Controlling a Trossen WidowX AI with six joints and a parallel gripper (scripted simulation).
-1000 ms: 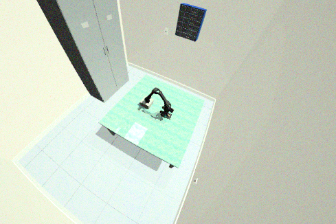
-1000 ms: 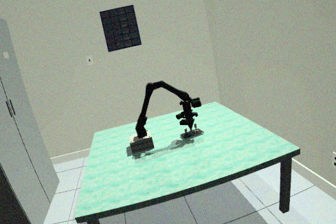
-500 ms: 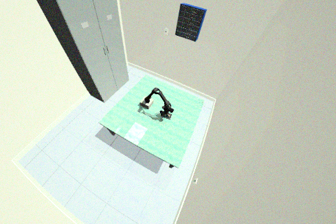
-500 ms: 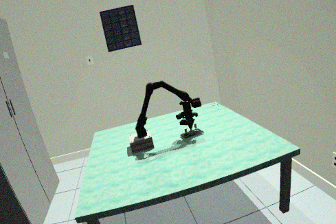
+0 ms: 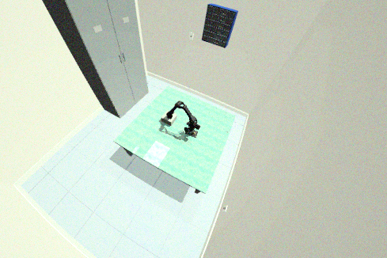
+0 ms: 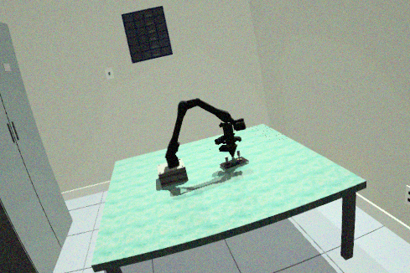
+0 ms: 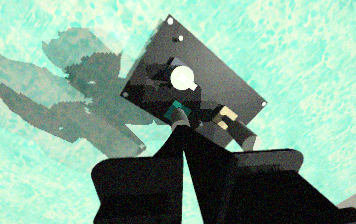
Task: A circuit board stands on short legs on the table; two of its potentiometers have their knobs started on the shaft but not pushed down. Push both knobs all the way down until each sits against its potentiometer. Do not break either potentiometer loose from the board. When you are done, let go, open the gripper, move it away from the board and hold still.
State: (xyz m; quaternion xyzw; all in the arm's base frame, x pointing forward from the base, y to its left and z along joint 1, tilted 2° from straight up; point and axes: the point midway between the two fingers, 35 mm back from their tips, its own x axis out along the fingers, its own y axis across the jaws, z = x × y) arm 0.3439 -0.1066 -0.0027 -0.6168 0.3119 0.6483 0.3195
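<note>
The grey round knob lies 2 cm below my gripper tip. Round my gripper tip: teal potentiometer (3 cm below).
</note>
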